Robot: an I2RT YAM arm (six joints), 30 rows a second.
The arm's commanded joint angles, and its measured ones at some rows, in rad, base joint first. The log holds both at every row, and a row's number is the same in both.
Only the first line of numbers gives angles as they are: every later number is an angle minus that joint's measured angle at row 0.
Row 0, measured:
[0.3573, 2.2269, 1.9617, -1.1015, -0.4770, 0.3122]
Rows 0 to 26, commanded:
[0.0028, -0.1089, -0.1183, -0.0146, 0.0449, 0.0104]
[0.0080, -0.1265, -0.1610, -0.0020, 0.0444, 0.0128]
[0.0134, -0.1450, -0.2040, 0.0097, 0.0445, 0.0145]
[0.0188, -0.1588, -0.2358, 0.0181, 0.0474, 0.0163]
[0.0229, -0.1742, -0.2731, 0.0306, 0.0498, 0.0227]
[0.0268, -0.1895, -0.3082, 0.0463, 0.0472, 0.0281]
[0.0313, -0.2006, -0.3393, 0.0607, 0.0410, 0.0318]
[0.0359, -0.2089, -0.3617, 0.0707, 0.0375, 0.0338]
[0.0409, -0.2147, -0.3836, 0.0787, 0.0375, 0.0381]
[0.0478, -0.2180, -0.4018, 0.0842, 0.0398, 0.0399]
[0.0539, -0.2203, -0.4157, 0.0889, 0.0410, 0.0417]
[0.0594, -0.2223, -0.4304, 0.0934, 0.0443, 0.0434]
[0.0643, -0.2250, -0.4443, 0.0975, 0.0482, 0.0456]
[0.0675, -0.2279, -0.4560, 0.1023, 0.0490, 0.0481]
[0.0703, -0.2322, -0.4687, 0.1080, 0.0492, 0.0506]
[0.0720, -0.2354, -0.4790, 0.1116, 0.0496, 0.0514]
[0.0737, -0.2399, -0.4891, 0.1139, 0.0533, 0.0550]
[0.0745, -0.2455, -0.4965, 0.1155, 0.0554, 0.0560]
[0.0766, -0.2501, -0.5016, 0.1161, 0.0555, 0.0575]
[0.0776, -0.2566, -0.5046, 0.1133, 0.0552, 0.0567]
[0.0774, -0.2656, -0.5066, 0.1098, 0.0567, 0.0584]
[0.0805, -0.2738, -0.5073, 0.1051, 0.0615, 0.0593]
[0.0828, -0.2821, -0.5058, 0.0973, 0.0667, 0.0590]
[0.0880, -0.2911, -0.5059, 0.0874, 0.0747, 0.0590]
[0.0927, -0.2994, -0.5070, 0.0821, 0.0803, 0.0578]
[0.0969, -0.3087, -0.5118, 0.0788, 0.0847, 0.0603]
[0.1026, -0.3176, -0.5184, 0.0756, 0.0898, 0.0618]
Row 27, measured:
[0.0999, -0.2621, -0.4951, 0.1808, 0.0030, 0.0523]
